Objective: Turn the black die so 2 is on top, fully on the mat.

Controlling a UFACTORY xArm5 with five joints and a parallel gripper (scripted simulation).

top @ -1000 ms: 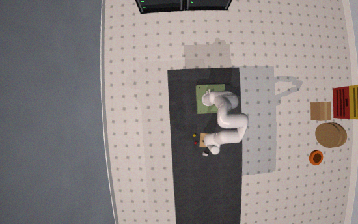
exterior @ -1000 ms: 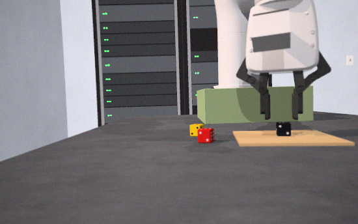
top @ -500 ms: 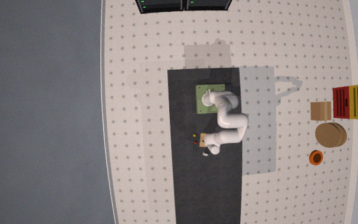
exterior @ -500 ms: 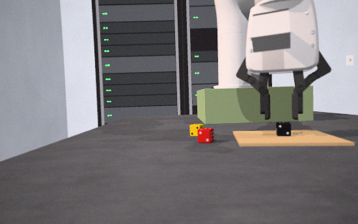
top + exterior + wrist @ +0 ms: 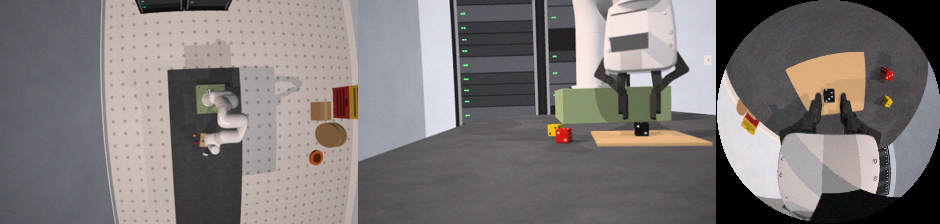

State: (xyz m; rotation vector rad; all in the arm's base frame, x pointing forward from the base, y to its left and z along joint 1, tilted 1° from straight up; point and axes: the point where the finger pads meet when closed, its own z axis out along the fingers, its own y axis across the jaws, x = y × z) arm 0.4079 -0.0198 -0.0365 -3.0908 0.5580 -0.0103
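Right now the black die is 40 mm below my hand. The rest, counted from my hand: tan mat (50 mm below); then red die (10 mm ahead, 120 mm to the right, 40 mm below); then yellow die (60 mm behind, 120 mm to the right, 40 mm below).
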